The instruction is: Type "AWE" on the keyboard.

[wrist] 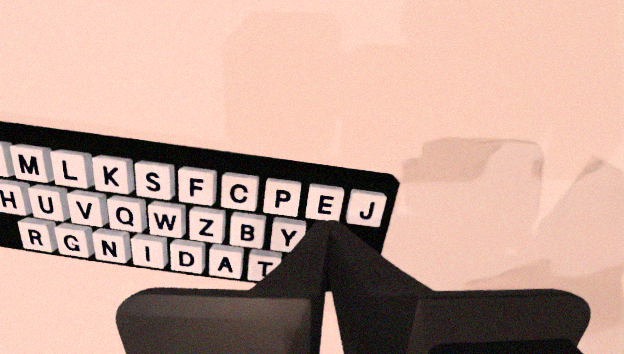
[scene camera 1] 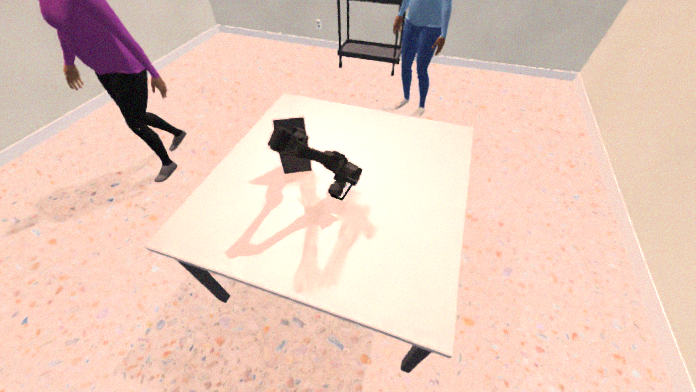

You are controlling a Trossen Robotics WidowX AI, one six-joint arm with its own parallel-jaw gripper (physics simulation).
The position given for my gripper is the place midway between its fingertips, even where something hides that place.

Note:
In view: my gripper [wrist: 326, 229], a w key [wrist: 167, 219] and an e key [wrist: 324, 202].

